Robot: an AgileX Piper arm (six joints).
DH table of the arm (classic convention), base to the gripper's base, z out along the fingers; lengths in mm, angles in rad. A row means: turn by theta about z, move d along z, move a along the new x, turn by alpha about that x. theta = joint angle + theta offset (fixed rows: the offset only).
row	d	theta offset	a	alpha
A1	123	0	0	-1.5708
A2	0	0.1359	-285	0
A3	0	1.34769	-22	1.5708
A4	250.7	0	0	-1.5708
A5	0	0	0	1.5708
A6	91	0	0	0
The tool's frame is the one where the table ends.
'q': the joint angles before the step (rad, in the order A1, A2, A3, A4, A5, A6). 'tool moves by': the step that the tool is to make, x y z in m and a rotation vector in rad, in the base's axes. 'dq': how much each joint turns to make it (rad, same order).
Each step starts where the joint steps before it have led.
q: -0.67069, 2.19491, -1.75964, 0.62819, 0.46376, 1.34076
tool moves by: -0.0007, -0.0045, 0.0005, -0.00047, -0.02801, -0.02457
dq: -0.00754, 0.00295, 0.00031, 0.03689, -0.02640, -0.01663
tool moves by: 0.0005, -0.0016, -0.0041, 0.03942, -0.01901, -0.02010
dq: -0.00454, 0.01042, -0.00049, 0.04567, 0.00025, -0.00035
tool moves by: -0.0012, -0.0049, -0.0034, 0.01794, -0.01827, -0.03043
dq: -0.00890, 0.00949, 0.00012, 0.03145, -0.01653, 0.00003
